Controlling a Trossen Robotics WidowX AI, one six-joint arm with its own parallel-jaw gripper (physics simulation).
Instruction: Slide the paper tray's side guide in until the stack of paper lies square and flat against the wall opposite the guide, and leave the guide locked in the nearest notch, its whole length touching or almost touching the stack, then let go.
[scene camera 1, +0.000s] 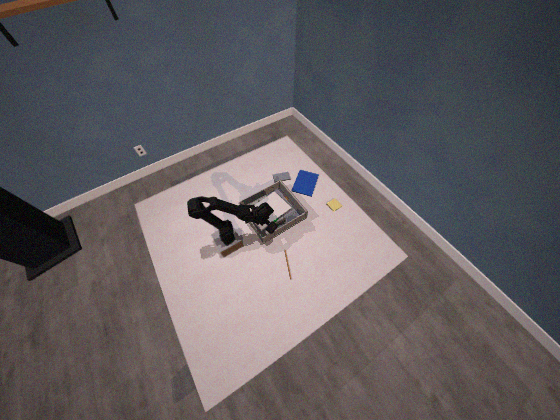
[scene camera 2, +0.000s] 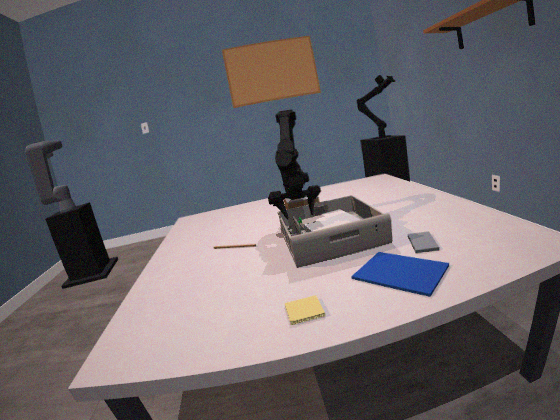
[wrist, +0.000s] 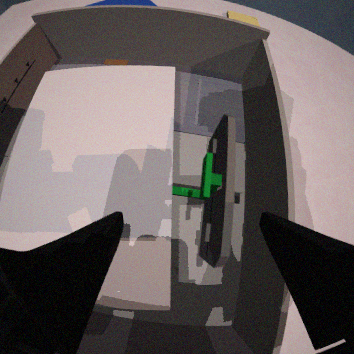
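Where they show: gripper, fingertip midpoint: (scene camera 1: 271, 221) (scene camera 2: 300, 216) (wrist: 192, 219); arm's base, origin of the base link: (scene camera 1: 228, 239).
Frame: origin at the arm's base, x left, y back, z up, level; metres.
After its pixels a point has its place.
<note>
The grey tray (scene camera 1: 286, 233) @[y -0.311, x -0.153, z -0.072 m] (scene camera 2: 320, 250) @[y -0.491, x -0.099, z -0.045 m] (wrist: 125, 32) @[y -0.486, x 0.000, z -0.023 m] stands on the table. A white paper stack (scene camera 1: 278, 202) @[y -0.404, x 0.021, z -0.042 m] (scene camera 2: 336, 218) @[y -0.282, x 0.053, z -0.042 m] (wrist: 110, 110) @[y -0.371, x 0.001, z -0.042 m] lies in it, on the left in the wrist view. The side guide (wrist: 229, 200) @[y -0.275, x -0.099, z -0.004 m], a dark upright plate with a green lever (wrist: 207, 175) @[y -0.291, x -0.084, z -0.002 m] (scene camera 2: 300, 220) @[y -0.305, x -0.088, z -0.005 m], stands between the stack and the right wall. A strip of tray floor separates guide and stack. My gripper (scene camera 1: 270, 221) @[y -0.264, x -0.075, z -0.006 m] (scene camera 2: 298, 214) @[y -0.264, x -0.075, z -0.006 m] (wrist: 192, 219) @[y -0.264, x -0.075, z -0.006 m] is wide open and empty, low over the tray. Its fingertips appear on either side of the guide, one over the stack, one by the right wall. The stack's near left part is shadowed.
Beyond the tray lie a blue folder or book (scene camera 1: 305, 183) @[y -0.673, x 0.034, z -0.075 m] (scene camera 2: 401, 273) @[y -0.697, x 0.032, z -0.075 m], a yellow pad (scene camera 1: 334, 204) @[y -0.690, x -0.227, z -0.073 m] (scene camera 2: 305, 310) @[y -0.702, x -0.227, z -0.073 m] (wrist: 243, 18) @[y -0.697, x -0.227, z -0.073 m] and a flat grey block (scene camera 1: 281, 176) @[y -0.586, x 0.198, z -0.073 m] (scene camera 2: 423, 241) @[y -0.595, x 0.192, z -0.073 m]. A thin brown stick (scene camera 1: 288, 265) @[y -0.176, x -0.329, z -0.077 m] (scene camera 2: 235, 246) @[y -0.183, x -0.316, z -0.079 m] lies beside the tray. The tray walls rise around the guide.
</note>
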